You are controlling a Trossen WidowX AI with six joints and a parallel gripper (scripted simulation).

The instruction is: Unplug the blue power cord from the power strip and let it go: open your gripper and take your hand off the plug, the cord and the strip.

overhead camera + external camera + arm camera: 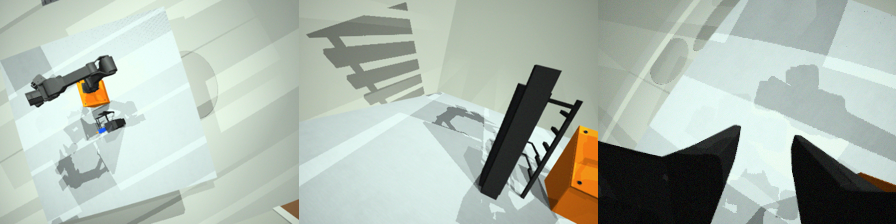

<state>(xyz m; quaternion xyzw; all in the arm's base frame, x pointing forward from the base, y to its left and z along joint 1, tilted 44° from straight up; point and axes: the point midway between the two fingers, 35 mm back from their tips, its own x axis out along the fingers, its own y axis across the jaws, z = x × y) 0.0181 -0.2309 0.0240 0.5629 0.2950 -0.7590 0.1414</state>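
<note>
The blue plug lies 270 mm ahead of my gripper tip, 220 mm to the left of it and 160 mm below it.
</note>
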